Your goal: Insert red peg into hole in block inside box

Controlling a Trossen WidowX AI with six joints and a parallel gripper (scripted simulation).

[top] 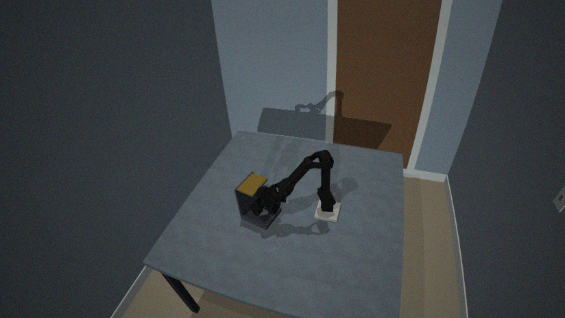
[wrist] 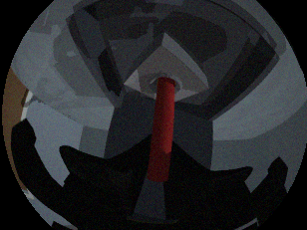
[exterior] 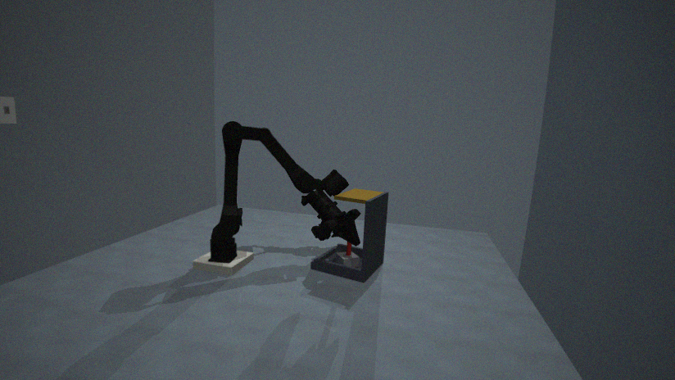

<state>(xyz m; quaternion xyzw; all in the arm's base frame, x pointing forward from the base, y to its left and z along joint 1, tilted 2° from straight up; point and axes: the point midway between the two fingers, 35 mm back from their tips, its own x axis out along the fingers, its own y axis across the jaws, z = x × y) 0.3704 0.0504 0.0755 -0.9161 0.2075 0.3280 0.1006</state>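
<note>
My gripper tip is 50 mm short of the dark back wall, 10 mm to the left of it and 40 mm below it. The rest, counted from my gripper tip: red peg: 30 mm behind, 10 mm to the left, 10 mm below; then yellow roof: 10 mm to the left, 150 mm above.
</note>
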